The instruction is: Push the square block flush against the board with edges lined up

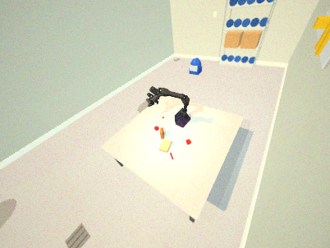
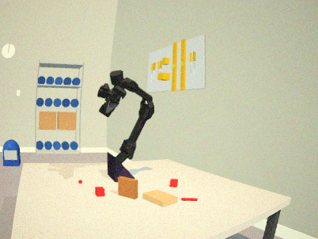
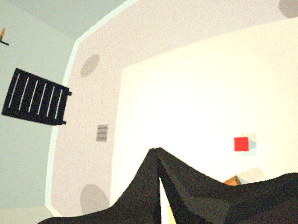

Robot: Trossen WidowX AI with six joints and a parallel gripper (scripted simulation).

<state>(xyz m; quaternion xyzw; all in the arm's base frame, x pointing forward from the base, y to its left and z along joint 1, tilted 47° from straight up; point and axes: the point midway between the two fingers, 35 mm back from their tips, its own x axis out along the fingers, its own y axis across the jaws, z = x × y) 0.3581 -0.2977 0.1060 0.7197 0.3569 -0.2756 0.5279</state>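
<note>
The square block lies 37 cm below my gripper tip, 11 cm to the left of it and 2 cm behind it. The rest, counted from my gripper tip: thin red strip (41 cm below, 39 cm to the left, 12 cm ahead); board (40 cm below, 25 cm to the left, 6 cm ahead); tiny red piece (41 cm below, 26 cm behind, 12 cm to the right).
</note>
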